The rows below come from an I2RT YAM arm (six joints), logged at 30 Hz.
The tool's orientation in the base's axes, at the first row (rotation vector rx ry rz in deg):
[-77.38 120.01 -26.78]
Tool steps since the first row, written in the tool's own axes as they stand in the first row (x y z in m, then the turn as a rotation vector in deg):
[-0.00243 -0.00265 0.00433 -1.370 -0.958 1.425]
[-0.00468 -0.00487 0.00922 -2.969 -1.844 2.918]
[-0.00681 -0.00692 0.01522 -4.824 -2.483 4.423]
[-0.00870 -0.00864 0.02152 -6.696 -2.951 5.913]
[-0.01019 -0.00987 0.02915 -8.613 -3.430 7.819]
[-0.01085 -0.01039 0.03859 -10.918 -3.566 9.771]
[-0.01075 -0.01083 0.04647 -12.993 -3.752 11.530]
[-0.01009 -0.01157 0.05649 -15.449 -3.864 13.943]
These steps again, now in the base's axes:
[0.00540 0.00120 -0.00104 2.011 0.875 -0.127]
[0.01081 0.00243 -0.00282 4.085 1.990 -0.281]
[0.01678 0.00365 -0.00556 6.074 3.442 -0.513]
[0.02265 0.00481 -0.00880 7.938 4.981 -0.828]
[0.02891 0.00584 -0.01345 10.094 6.566 -1.440]
[0.03561 0.00646 -0.02013 12.160 8.649 -2.172]
[0.04100 0.00639 -0.02590 14.065 10.497 -2.796]
[0.04782 0.00574 -0.03328 16.459 12.739 -3.849]

